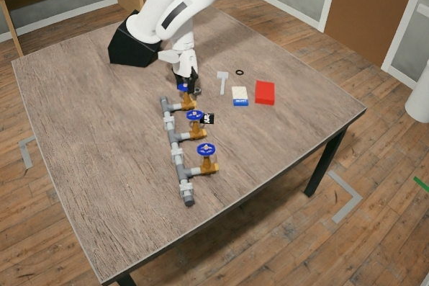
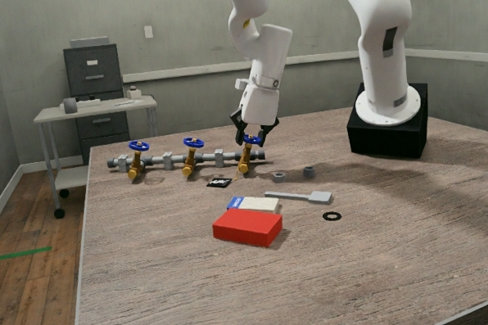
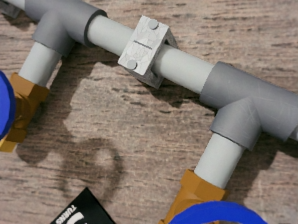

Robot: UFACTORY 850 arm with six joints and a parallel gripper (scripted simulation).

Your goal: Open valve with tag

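My gripper is now 90 mm to the right of the grey hex nut, 90 mm above it and 50 mm past it. From my hand the other things lie so: grey cap: 130 mm behind, 100 mm below, 90 mm to the left; grey t-shaped tool: 230 mm to the left, 100 mm below, 50 mm behind; black tag: 100 mm below, 100 mm ahead, 40 mm to the left.
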